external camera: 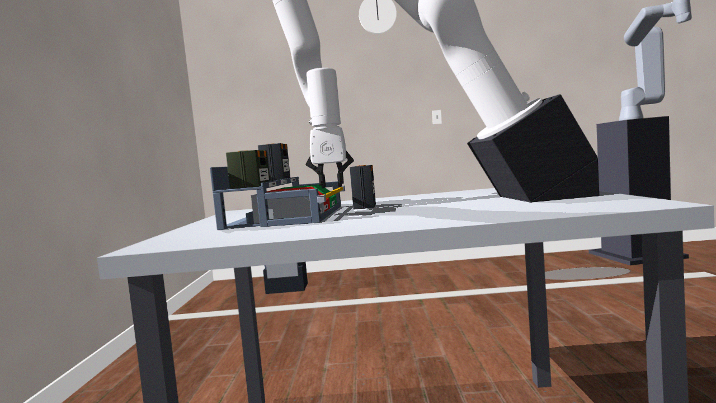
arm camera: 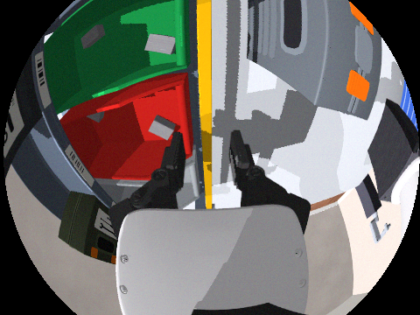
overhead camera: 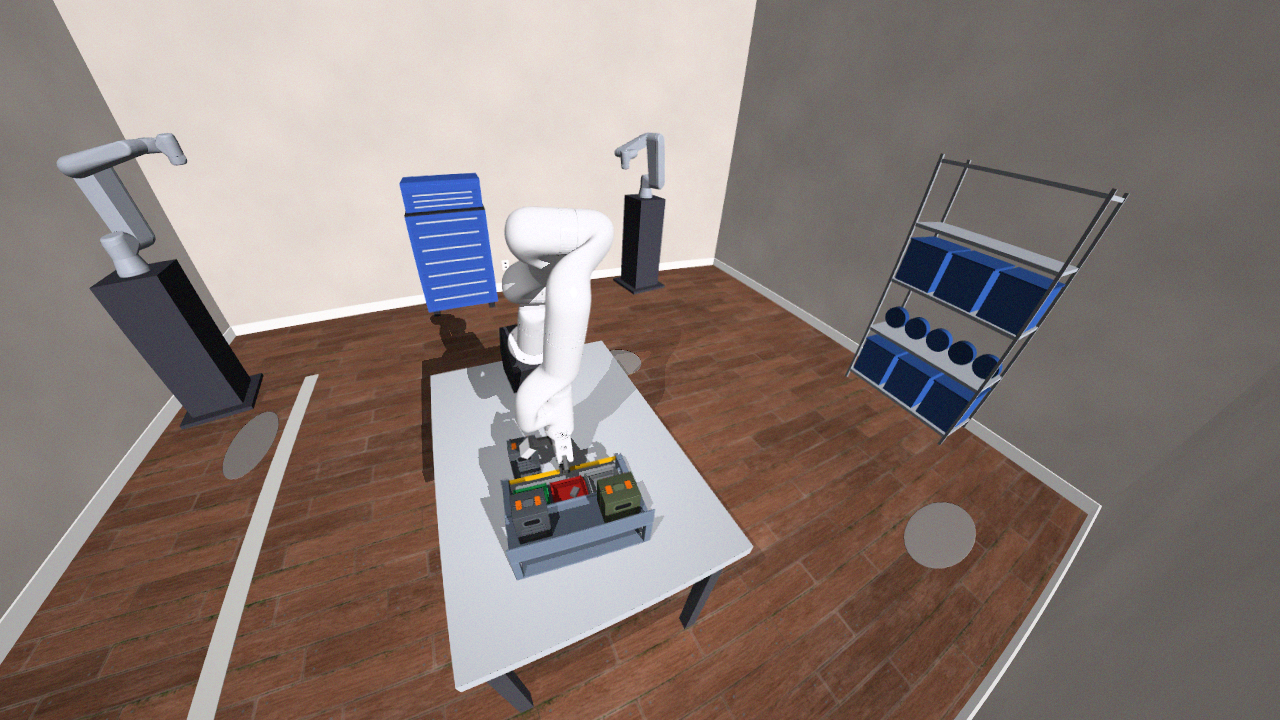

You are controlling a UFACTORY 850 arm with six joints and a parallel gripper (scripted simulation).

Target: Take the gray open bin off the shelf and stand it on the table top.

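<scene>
Now: hand 4 cm above the yellow strip. The rest, counted from my hand: red bin: 10 cm ahead, 5 cm below, 3 cm to the right; green bin: 13 cm to the right, 7 cm ahead, 5 cm below; gray bin: 13 cm ahead, 8 cm to the left, 5 cm below.
</scene>
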